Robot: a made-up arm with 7 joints. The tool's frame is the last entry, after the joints. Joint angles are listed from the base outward. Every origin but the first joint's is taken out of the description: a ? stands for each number. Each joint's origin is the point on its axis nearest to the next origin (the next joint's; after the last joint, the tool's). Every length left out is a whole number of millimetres.
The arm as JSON. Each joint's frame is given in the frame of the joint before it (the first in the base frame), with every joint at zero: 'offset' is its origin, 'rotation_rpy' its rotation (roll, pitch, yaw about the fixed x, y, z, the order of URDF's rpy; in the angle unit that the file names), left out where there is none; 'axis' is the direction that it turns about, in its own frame. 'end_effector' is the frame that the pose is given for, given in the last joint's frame.
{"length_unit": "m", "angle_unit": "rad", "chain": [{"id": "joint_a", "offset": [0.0, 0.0, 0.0], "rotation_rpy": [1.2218, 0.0, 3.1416], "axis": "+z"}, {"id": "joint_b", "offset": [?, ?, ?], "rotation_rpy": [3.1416, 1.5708, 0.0], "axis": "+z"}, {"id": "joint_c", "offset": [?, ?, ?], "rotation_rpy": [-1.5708, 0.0, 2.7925], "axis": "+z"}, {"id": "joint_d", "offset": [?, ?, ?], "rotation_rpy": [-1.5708, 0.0, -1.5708], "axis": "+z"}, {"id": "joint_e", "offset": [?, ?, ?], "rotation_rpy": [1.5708, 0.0, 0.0], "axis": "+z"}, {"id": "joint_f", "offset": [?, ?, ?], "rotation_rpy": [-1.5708, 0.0, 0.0], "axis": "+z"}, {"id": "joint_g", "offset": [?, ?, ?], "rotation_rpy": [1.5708, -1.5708, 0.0], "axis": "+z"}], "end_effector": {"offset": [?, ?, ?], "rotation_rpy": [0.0, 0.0, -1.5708]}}
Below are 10 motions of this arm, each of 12 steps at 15 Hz.
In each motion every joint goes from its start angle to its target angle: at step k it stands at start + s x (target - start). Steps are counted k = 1, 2, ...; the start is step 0. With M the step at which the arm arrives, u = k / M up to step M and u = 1 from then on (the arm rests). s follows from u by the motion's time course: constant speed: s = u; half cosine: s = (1 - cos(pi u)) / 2; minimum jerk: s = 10 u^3 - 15 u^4 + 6 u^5.
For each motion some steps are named. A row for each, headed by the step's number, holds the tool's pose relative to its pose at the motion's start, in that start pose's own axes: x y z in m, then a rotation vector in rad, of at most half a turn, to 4 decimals.
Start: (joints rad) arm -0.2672 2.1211 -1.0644 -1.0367 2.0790 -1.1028 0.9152
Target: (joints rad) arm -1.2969 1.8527 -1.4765 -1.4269 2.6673 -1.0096 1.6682
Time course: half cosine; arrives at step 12
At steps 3, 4, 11, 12:
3: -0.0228 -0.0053 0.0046 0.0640 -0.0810 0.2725
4: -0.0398 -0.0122 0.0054 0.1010 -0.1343 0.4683
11: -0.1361 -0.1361 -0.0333 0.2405 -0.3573 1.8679
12: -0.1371 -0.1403 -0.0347 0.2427 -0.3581 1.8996

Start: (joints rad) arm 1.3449 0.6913 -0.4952 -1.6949 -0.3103 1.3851 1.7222
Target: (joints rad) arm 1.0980 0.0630 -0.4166 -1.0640 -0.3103 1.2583 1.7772
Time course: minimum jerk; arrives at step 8
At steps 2, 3, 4, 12:
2: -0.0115 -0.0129 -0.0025 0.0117 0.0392 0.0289
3: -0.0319 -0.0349 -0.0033 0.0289 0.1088 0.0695
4: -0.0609 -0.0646 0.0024 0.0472 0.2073 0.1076
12: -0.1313 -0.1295 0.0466 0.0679 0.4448 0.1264

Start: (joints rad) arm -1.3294 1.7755 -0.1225 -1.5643 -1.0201 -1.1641 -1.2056
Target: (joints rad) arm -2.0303 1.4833 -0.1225 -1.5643 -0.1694 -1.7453 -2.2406
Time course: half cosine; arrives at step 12
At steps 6, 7, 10, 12:
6: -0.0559 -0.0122 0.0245 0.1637 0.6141 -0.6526
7: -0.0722 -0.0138 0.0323 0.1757 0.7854 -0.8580
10: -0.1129 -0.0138 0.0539 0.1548 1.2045 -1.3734
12: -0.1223 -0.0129 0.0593 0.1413 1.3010 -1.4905

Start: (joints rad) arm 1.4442 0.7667 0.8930 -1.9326 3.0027 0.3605 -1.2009
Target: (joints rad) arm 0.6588 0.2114 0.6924 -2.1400 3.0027 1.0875 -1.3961
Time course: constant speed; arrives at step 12
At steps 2, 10, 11, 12:
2: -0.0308 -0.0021 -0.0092 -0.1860 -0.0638 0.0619
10: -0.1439 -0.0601 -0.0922 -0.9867 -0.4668 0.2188
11: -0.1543 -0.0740 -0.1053 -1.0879 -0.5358 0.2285
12: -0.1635 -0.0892 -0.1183 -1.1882 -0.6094 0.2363

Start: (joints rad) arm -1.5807 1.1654 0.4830 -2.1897 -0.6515 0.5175 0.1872
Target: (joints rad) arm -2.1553 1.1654 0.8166 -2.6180 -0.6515 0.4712 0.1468
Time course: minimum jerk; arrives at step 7
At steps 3, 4, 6, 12:
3: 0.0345 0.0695 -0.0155 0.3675 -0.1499 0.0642
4: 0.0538 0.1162 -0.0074 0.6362 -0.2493 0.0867
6: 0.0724 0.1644 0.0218 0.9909 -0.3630 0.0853
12: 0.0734 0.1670 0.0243 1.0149 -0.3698 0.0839

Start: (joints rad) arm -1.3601 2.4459 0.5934 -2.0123 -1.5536 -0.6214 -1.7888
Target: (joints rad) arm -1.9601 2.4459 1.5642 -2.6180 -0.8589 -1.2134 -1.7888
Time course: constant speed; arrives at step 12
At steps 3, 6, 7, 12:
3: -0.0259 -0.0677 0.0787 -0.1490 0.0273 -0.1206
6: -0.0786 -0.1047 0.1580 -0.2232 0.0354 -0.3194
7: -0.1008 -0.1097 0.1815 -0.2284 0.0283 -0.3977
12: -0.2240 -0.0875 0.2557 -0.1019 -0.1193 -0.8091

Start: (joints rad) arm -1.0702 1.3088 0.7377 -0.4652 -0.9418 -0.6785 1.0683
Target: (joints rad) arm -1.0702 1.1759 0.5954 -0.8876 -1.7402 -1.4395 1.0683
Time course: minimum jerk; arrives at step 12
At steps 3, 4, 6, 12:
3: 0.0038 -0.0059 -0.0055 -0.1190 -0.0143 -0.0816
4: 0.0079 -0.0124 -0.0110 -0.2419 -0.0245 -0.1630
6: 0.0196 -0.0322 -0.0247 -0.5771 -0.0275 -0.3736
12: 0.0420 -0.0724 -0.0432 -1.1318 0.0668 -0.6968

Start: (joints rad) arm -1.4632 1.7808 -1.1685 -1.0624 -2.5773 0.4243 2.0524
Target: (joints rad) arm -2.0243 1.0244 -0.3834 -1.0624 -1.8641 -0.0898 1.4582
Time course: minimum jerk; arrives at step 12
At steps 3, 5, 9, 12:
3: 0.0096 0.0257 -0.0314 0.1100 0.0651 0.0698
5: 0.0261 0.0999 -0.0888 0.3382 0.1727 0.2706
9: 0.0387 0.2939 -0.1297 0.7617 0.0929 0.7952
12: 0.0388 0.3286 -0.1255 0.8382 0.0240 0.8837

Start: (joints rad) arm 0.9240 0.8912 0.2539 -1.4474 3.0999 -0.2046 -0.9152
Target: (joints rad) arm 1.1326 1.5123 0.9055 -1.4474 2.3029 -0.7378 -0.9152
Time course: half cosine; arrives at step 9
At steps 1, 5, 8, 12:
1: 0.0090 -0.0063 0.0001 -0.0026 -0.0319 -0.0365
5: 0.1314 -0.1559 0.0223 -0.1252 -0.6790 -0.6195
8: 0.1597 -0.2780 0.0543 -0.3202 -1.1654 -0.8804
12: 0.1599 -0.2876 0.0572 -0.3400 -1.2041 -0.8944

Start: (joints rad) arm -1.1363 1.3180 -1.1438 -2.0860 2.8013 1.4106 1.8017
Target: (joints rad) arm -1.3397 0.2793 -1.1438 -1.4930 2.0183 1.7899 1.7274
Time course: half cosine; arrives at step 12
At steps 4, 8, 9, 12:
4: -0.0139 -0.0677 -0.0170 0.1264 -0.1619 -0.1380
8: -0.0646 -0.1882 -0.1022 0.3626 -0.4968 -0.3654
9: -0.0776 -0.2078 -0.1281 0.4096 -0.5692 -0.4047
12: -0.0966 -0.2312 -0.1691 0.4752 -0.6741 -0.4560

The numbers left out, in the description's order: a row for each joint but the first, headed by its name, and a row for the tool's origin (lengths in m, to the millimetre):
joint_b: 0.0 0.0 0.0
joint_c: 0.098 0.268 0.0
joint_d: 0.0 -0.032 0.0
joint_e: -0.029 0.236 0.0
joint_f: 0.0 0.0 0.0
joint_g: 0.0 0.0 0.0
tool: 0.0 0.0 0.0

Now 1 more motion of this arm.
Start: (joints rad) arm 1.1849 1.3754 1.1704 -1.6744 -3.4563 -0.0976 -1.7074
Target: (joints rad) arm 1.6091 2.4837 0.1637 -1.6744 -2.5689 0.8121 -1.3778
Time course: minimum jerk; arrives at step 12
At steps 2, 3, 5, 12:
2: -0.0026 -0.0110 -0.0091 -0.0832 0.0293 0.0223
3: -0.0087 -0.0327 -0.0243 -0.2374 0.0932 0.0660
5: -0.0418 -0.1086 -0.0541 -0.7182 0.3970 0.2329
12: -0.1487 -0.2203 -0.0075 -1.2297 1.5652 0.6786

